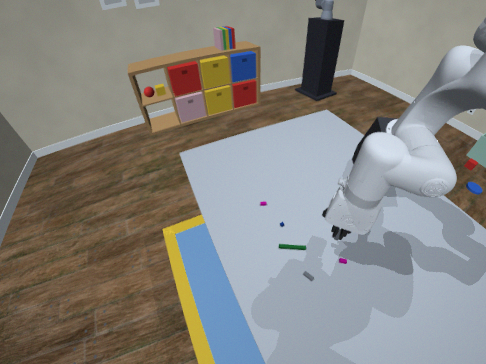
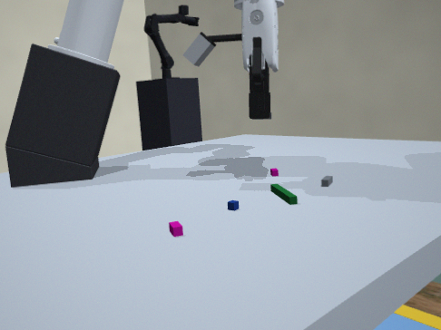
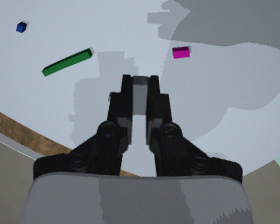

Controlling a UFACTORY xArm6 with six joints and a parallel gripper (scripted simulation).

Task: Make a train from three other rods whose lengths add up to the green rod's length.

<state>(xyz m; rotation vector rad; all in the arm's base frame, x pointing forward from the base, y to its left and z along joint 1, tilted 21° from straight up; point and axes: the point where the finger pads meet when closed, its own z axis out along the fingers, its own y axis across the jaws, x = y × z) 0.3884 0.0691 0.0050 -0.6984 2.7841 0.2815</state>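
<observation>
Right now my hand is 80 mm short of the green rod, 70 mm to the left of it and 120 mm above it. Round my hand: blue rod: 50 mm ahead, 150 mm to the right, 120 mm below.
</observation>
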